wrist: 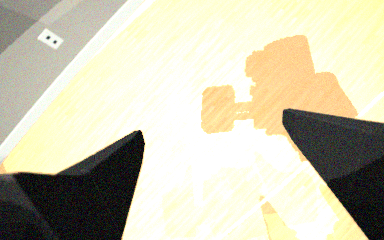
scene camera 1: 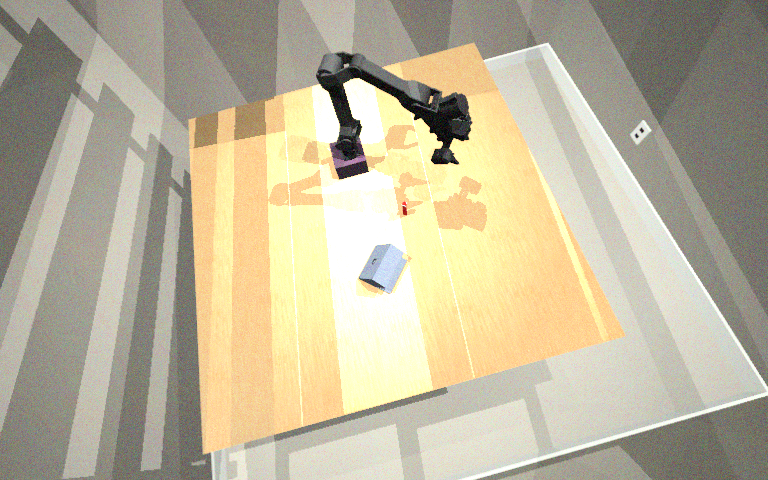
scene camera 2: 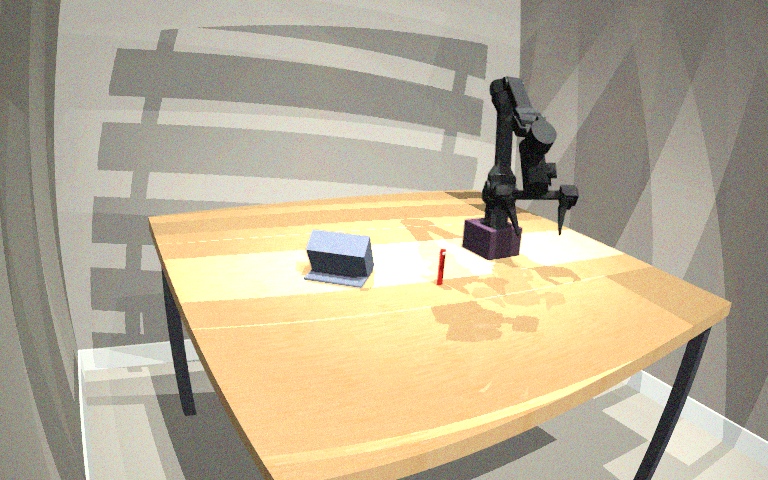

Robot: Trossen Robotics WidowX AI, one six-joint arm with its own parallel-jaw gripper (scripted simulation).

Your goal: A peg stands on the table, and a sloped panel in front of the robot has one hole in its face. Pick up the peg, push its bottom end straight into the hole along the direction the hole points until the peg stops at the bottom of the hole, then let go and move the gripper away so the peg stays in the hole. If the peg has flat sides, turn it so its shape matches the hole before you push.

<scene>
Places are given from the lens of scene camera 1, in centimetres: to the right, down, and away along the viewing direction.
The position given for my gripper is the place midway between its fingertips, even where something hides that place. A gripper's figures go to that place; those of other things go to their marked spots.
my gripper [scene camera 1: 463, 151]: 26, -28, 112
grey-blue sloped panel [scene camera 1: 388, 257]: 1, 6, 109
</scene>
